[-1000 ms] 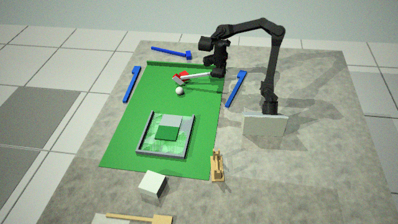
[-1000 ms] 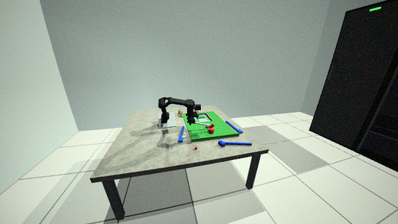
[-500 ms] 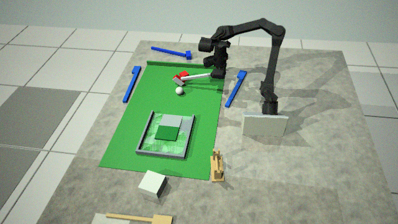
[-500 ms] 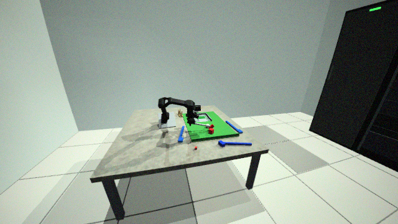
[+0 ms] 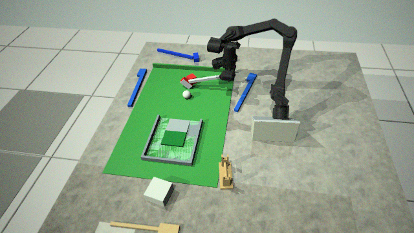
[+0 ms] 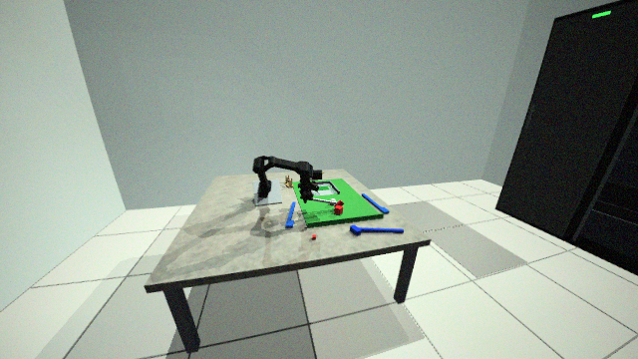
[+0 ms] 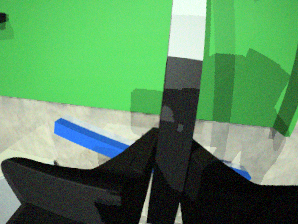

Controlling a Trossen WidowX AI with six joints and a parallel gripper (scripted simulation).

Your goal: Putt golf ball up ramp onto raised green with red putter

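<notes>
The red putter is 120 mm ahead of my gripper tip and 10 mm to the left of it. From my gripper tip the other things lie so: white golf ball (210 mm ahead, 90 mm to the left, 50 mm below); wooden stand (70 mm behind, 510 mm to the left, 40 mm below); red cube (210 mm ahead, 40 mm to the right, 50 mm below).
</notes>
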